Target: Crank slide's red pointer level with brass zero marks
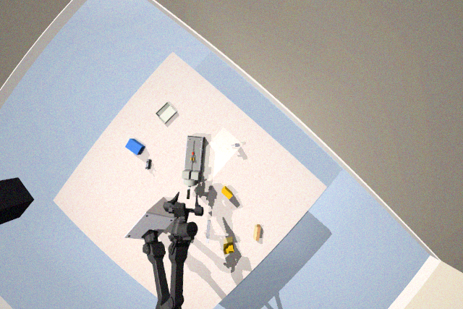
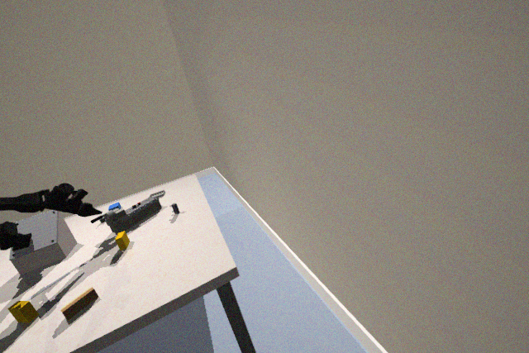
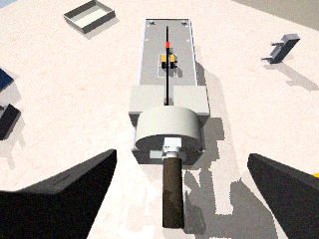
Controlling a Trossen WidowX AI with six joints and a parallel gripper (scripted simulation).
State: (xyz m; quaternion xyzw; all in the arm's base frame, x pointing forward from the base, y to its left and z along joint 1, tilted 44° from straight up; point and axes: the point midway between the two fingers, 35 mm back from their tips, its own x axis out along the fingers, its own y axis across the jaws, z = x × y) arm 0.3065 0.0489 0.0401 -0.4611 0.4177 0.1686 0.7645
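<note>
The crank lies 1 cm behind my gripper tip and 4 cm below it. The rest, counted from my gripper tip: blue block 10 cm behind, 41 cm to the left, 13 cm below; then dark brown crank handle 2 cm behind, 1 cm to the right, 3 cm below; then red pointer 14 cm ahead, 13 cm to the left, 7 cm below.
</note>
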